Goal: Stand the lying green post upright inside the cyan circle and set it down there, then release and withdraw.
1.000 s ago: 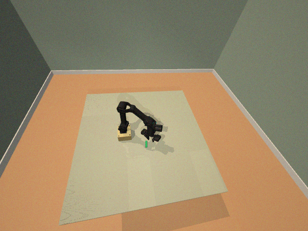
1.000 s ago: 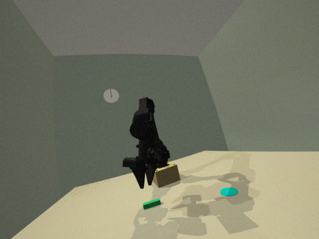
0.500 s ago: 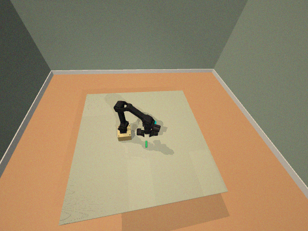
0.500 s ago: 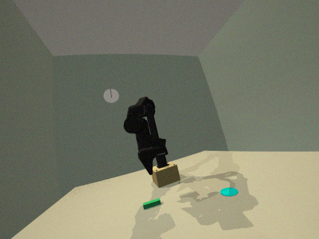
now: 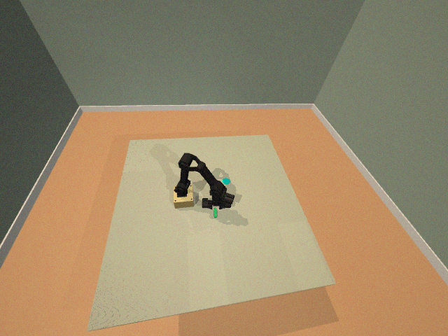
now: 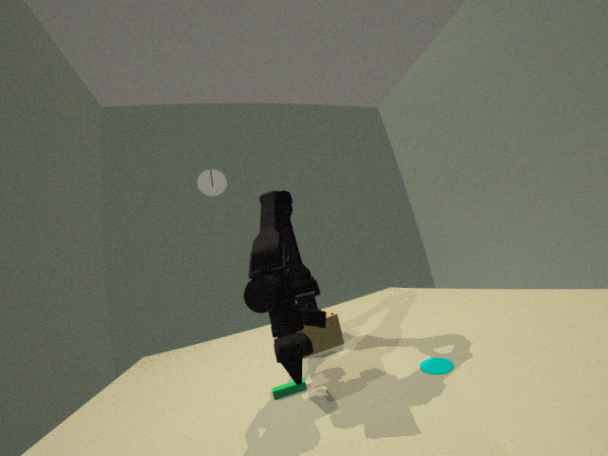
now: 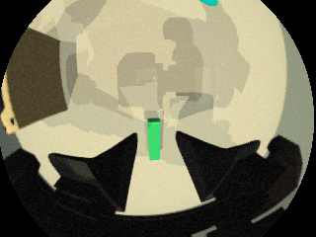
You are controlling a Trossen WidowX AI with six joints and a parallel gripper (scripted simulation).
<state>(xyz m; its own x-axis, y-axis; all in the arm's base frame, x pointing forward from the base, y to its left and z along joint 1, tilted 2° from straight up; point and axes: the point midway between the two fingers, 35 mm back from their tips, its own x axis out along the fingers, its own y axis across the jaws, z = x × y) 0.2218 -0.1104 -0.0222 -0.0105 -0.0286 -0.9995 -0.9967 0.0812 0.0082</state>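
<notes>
Right now my gripper tip is 20 mm to the left of the green post and 20 mm above it. From my gripper tip the other things lie so: cyan circle: 110 mm ahead, 240 mm to the left, 30 mm below.
</notes>
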